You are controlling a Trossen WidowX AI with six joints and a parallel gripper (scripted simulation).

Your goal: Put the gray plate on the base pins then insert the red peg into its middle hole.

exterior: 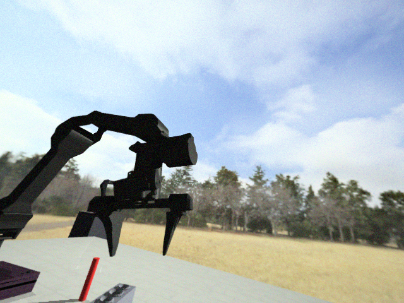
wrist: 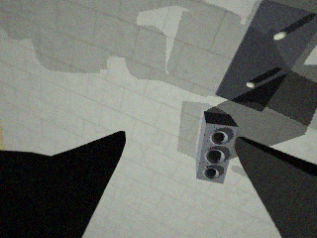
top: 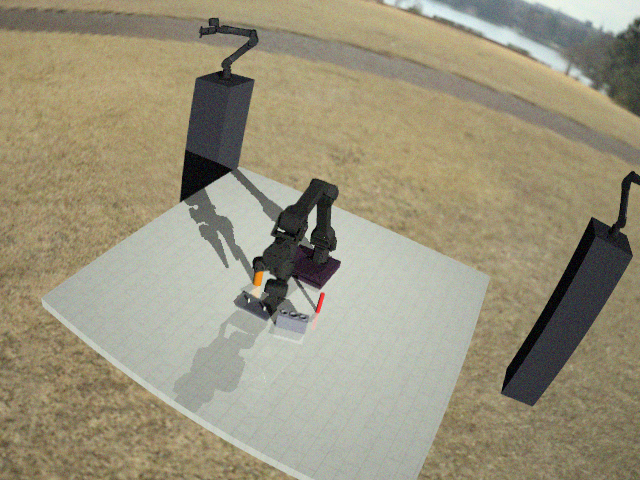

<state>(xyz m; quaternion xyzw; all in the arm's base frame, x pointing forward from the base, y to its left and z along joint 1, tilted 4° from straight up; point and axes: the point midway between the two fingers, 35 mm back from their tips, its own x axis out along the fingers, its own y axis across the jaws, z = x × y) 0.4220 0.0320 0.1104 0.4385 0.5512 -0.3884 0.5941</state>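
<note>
Right now my gripper tip is 60 mm past the gray plate, 40 mm to the right of it and 90 mm above it. The rest, counted from my gripper tip: orange cylinder 180 mm behind, 150 mm to the right, 90 mm below; then red peg 180 mm behind, 80 mm to the left, 90 mm below; then gray base 70 mm behind, 90 mm to the right, 120 mm below.
</note>
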